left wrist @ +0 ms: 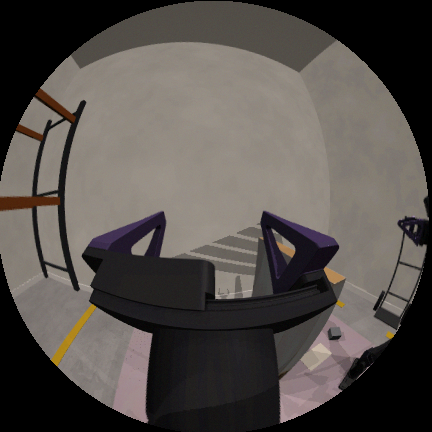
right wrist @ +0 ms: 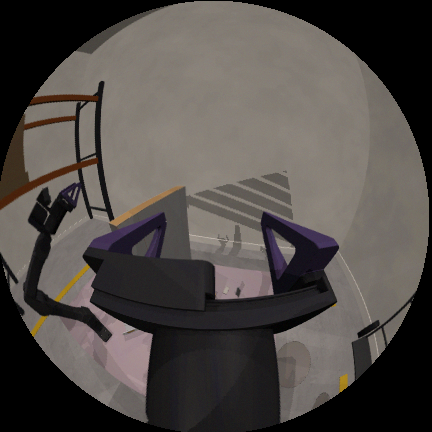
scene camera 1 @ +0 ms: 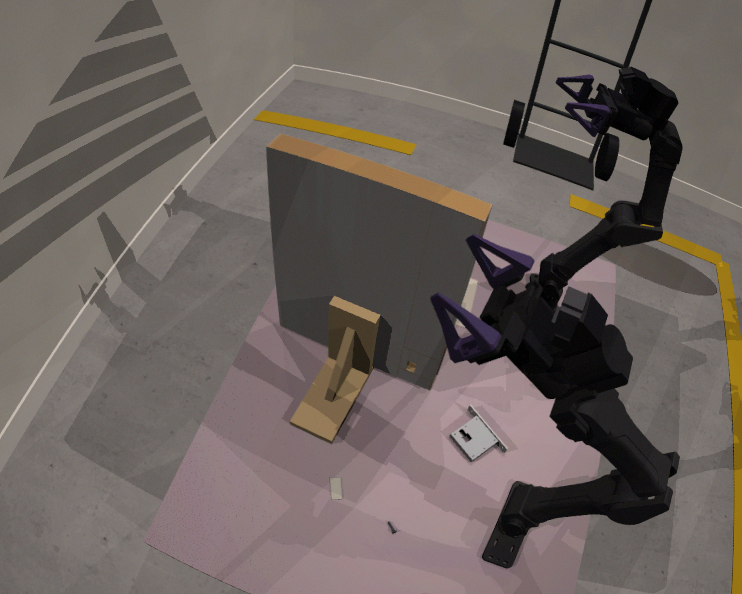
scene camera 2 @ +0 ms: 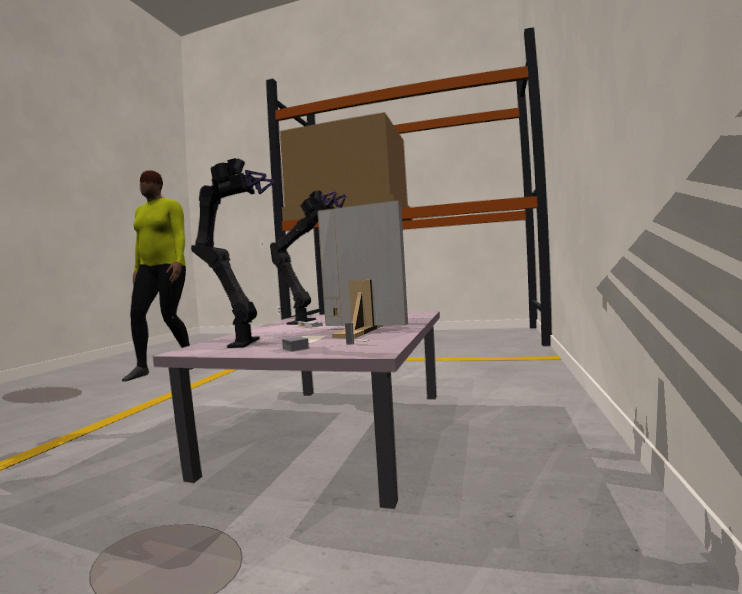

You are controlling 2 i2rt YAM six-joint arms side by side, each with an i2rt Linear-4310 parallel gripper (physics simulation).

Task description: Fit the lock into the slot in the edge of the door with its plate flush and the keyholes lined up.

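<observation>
The silver lock lies flat on the pink table, near the left arm's base; its long plate faces right in scene camera 1. The grey door stands upright, with a square keyhole low near one edge. The slot in its edge is hidden. My left gripper is open and empty, high beside the door's upper edge. My right gripper is open and empty, high and away from the lock.
A wooden bracket stands against the door's face. A pale piece and a small dark piece lie on the table. A grey block also rests there. A hand truck and a person are beyond the table.
</observation>
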